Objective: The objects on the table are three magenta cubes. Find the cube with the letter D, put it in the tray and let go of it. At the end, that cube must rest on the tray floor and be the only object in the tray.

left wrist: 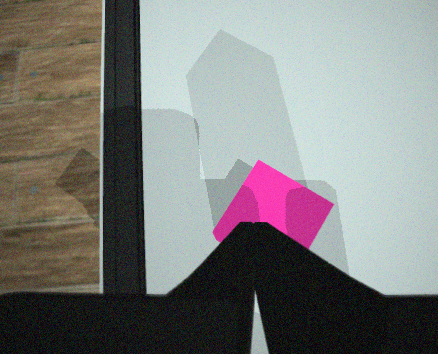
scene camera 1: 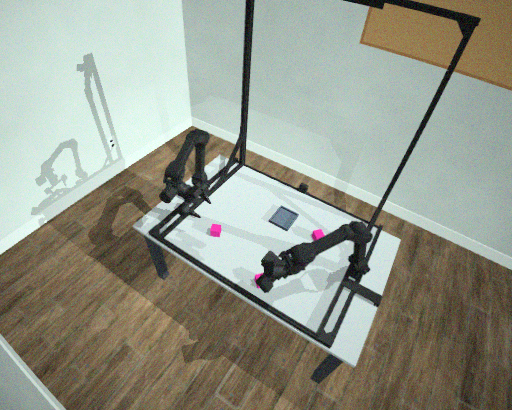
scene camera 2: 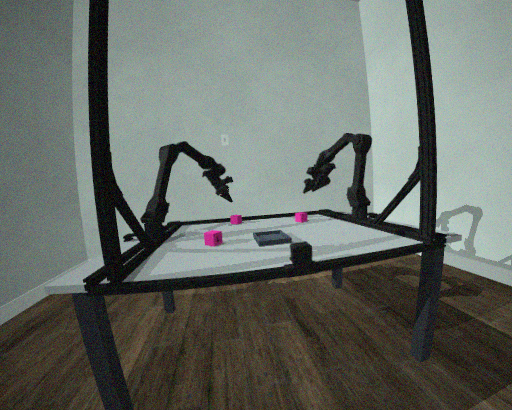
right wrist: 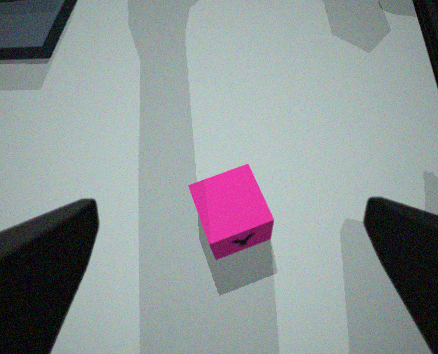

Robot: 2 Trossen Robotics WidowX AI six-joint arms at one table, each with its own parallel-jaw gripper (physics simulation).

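Places are measured from the left arm's base along level axes (x ahead, y left, z up), in metres.
Where they show: left gripper, fingertip midpoint: [left wrist: 252,236] [scene camera 1: 264,273] [scene camera 2: 232,202]; right gripper, fingertip midpoint: [scene camera 1: 205,210] [scene camera 2: 307,192] [right wrist: 234,211]; left arm's base, origin of the base link: [scene camera 1: 354,272] [scene camera 2: 154,237]; right arm's base, origin of the base link: [scene camera 2: 359,218].
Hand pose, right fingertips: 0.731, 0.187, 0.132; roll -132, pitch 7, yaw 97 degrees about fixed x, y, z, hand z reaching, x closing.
Things, the pixels of their top centre, and the offset from my right fingertips, as dx, dy, dz. "spot": a spot on its surface instead. Level surfaces: height alone.
- magenta cube, middle of its top: [right wrist: 229,201] [scene camera 1: 215,227] [scene camera 2: 301,213] -0.046, -0.012, -0.106
- second cube, middle of its top: [left wrist: 273,217] [scene camera 2: 235,215] -0.383, +0.097, -0.106
- third cube, middle of its top: [scene camera 2: 212,231] [scene camera 1: 318,233] -0.491, -0.285, -0.106
- tray, middle of its top: [right wrist: 10,15] [scene camera 2: 270,235] [scene camera 1: 284,216] -0.284, -0.301, -0.133
- white table, its level: dz -0.152
- small black block, surface spot: [scene camera 2: 301,253] [scene camera 1: 305,186] spot: -0.277, -0.570, -0.116
One magenta cube [scene camera 1: 215,230] [scene camera 2: 301,217] [right wrist: 231,205] has a dark mark on a side face in the right wrist view, too foreshortened to read. My right gripper [scene camera 1: 204,208] [scene camera 2: 305,191] [right wrist: 234,211] is open above it, the cube centred between the fingertips in that view. A second cube [scene camera 1: 258,280] [scene camera 2: 236,219] [left wrist: 280,197] lies below my left gripper [scene camera 1: 265,287] [scene camera 2: 231,200] [left wrist: 252,236], which is shut and empty; its top is plain. A third cube [scene camera 1: 318,234] [scene camera 2: 213,238] has an unreadable dark mark. The tray [scene camera 1: 283,218] [scene camera 2: 271,238] [right wrist: 47,52] is empty.
A black frame [scene camera 1: 246,75] [scene camera 2: 425,125] borders the white table [scene camera 1: 245,175] and rises above it. A small black block [scene camera 1: 303,188] [scene camera 2: 301,253] sits on the frame's edge near the tray. The left arm reaches over the table near the third cube in scene camera 1.
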